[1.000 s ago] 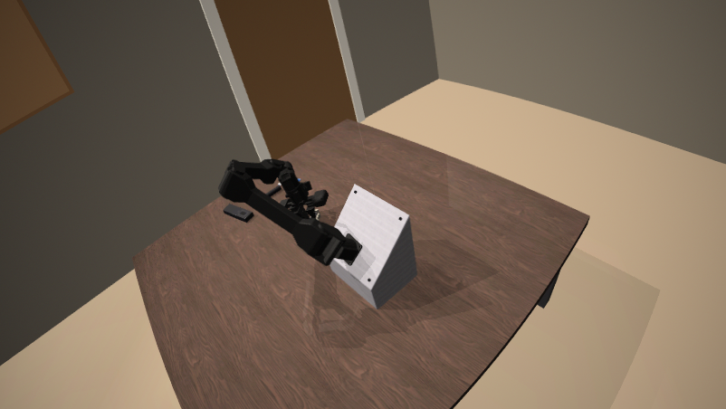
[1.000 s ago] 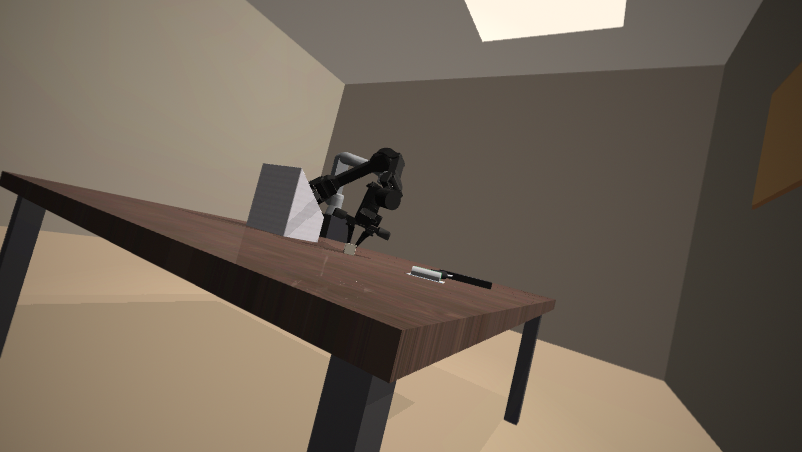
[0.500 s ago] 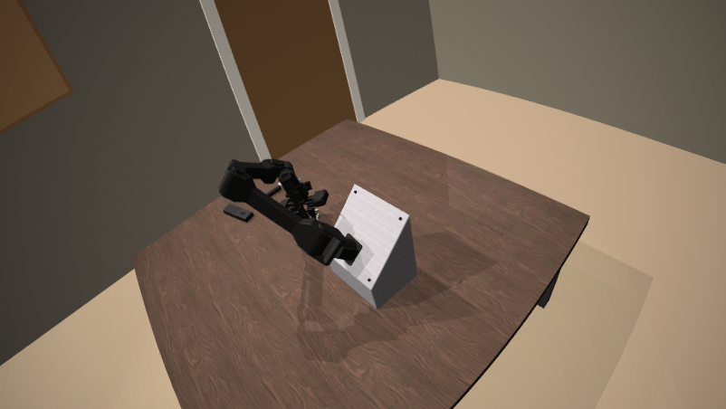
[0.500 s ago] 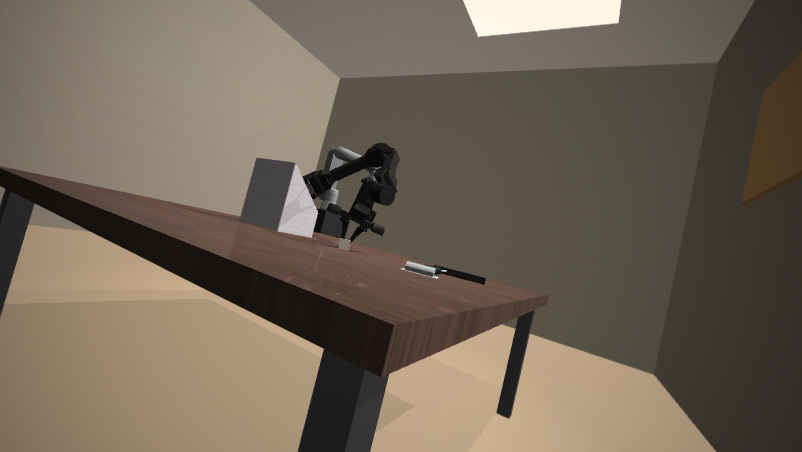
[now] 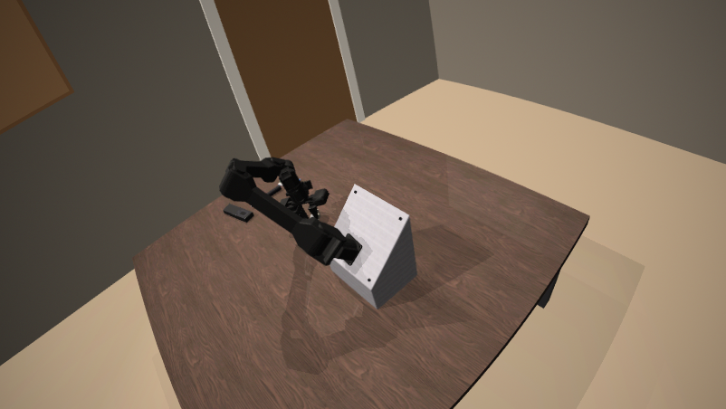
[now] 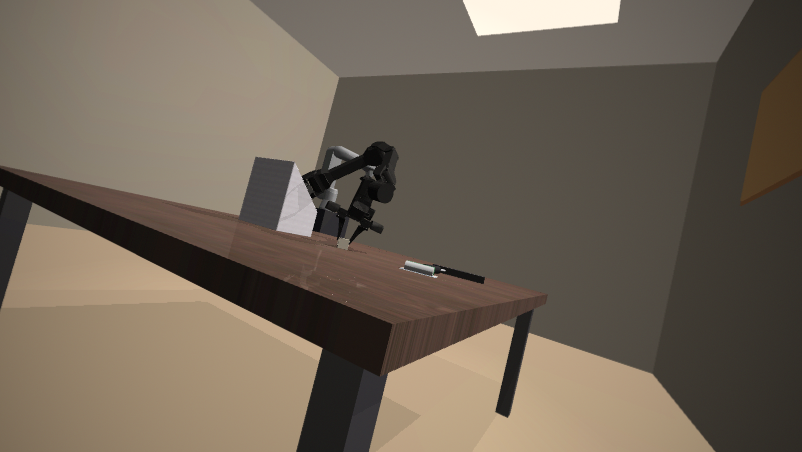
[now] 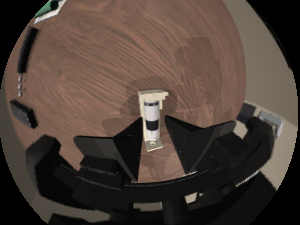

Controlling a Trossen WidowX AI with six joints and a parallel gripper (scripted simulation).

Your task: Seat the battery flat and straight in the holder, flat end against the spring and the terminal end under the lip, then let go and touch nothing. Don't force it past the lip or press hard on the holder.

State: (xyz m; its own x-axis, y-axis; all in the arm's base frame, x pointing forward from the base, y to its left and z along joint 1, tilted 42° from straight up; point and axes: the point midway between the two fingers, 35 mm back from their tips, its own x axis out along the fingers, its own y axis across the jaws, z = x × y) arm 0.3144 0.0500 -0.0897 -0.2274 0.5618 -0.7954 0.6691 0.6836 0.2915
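Right now the cylindrical battery is right at my gripper tip. From my gripper tip the other things lie so: black-handled screwdriver 290 mm ahead, 80 mm to the left, 10 mm below.
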